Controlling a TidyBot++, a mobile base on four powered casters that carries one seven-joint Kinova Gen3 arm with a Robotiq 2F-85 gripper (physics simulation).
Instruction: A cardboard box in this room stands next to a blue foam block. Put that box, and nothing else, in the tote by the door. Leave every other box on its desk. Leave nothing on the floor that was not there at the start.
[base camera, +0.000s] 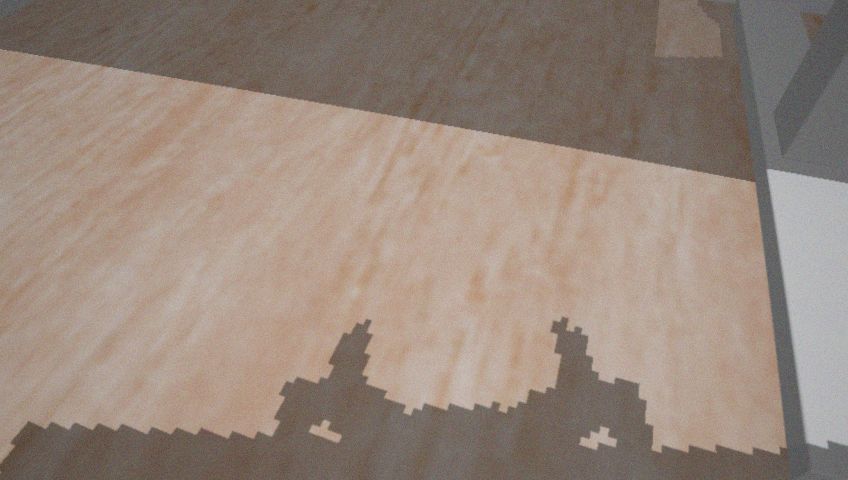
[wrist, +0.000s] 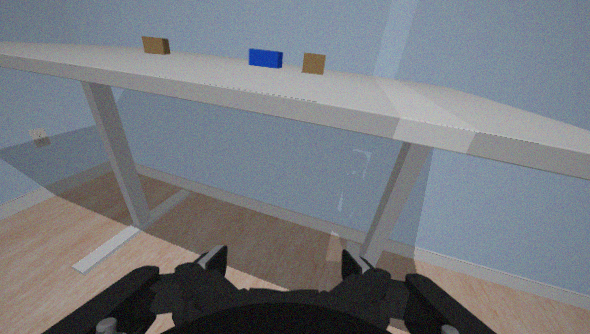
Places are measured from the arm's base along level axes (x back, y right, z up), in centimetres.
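Pixels of known places: gripper, fingertip midpoint: (wrist: 284, 260).
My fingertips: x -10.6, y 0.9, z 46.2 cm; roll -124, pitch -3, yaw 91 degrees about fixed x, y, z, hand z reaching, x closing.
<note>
For each thing: its top centre in the pictures, then the offset to it from my fingertips. "spot": a spot on its surface instead. Level surfaces: height alone.
- blue foam block at its top centre: (wrist: 266, 50) dz +13.7, dx -61.7, dy -10.3 cm
- white desk at its surface level: dz +9.2 cm
- brown cardboard box at its top centre: (wrist: 314, 54) dz +14.2, dx -57.3, dy +4.4 cm
- brown box at its top centre: (wrist: 155, 37) dz +14.2, dx -72.3, dy -50.9 cm
- desk's left leg at a spot on its surface: (wrist: 117, 155) spot: dz -37.1, dx -75.3, dy -82.6 cm
- right leg at a spot on its surface: (wrist: 397, 200) spot: dz -21.7, dx -38.7, dy +33.7 cm
- wooden floor at its surface level: dz -85.8 cm
In the wrist view a blue foam block (wrist: 265, 58) stands on the white desk (wrist: 350, 107). A brown cardboard box (wrist: 314, 64) stands close to its right, with a small gap between them. Another brown box (wrist: 155, 45) stands on the same desk, farther off to the left of the block. My gripper (wrist: 284, 260) is open, with nothing between its fingers. It is in front of the desk, apart from the boxes and the block. The tote and the door do not show in either view.
The desk's left leg (wrist: 117, 155) and right leg (wrist: 397, 200) stand on the wooden floor (base camera: 416, 237) (wrist: 40, 260). A blue wall (wrist: 475, 45) is behind the desk. In the base camera view a light foot bar (base camera: 815, 297) lies along the right side. Shadows cross the floor.
</note>
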